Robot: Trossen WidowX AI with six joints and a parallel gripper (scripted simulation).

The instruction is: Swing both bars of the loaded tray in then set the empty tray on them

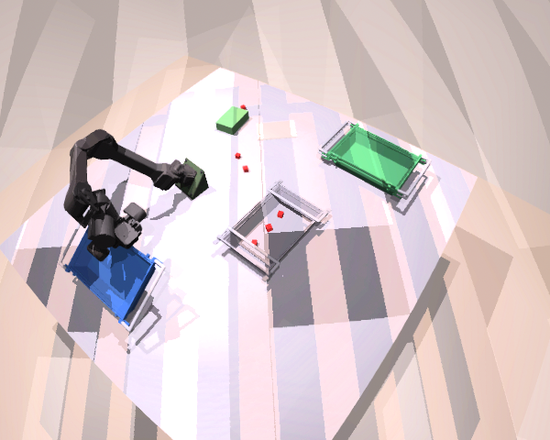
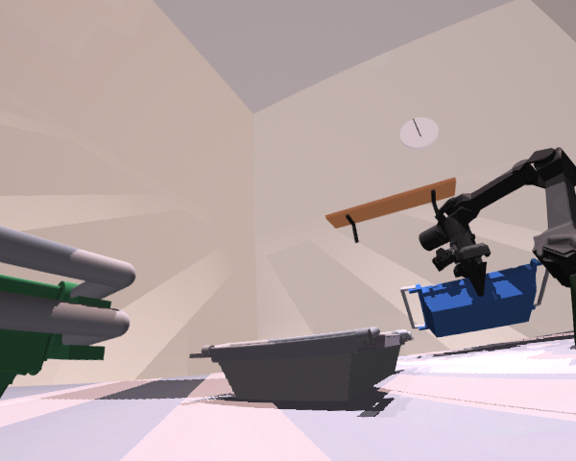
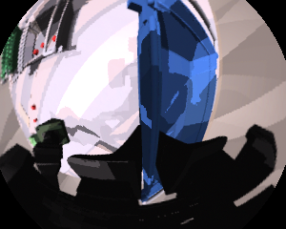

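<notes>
The blue tray is 80 mm to the right of my gripper tip and 10 mm ahead of it. Also, from my gripper tip: flat plate 740 mm to the left, 120 mm below, 110 mm behind; green box 650 mm to the left, 280 mm behind, 100 mm below.
</notes>
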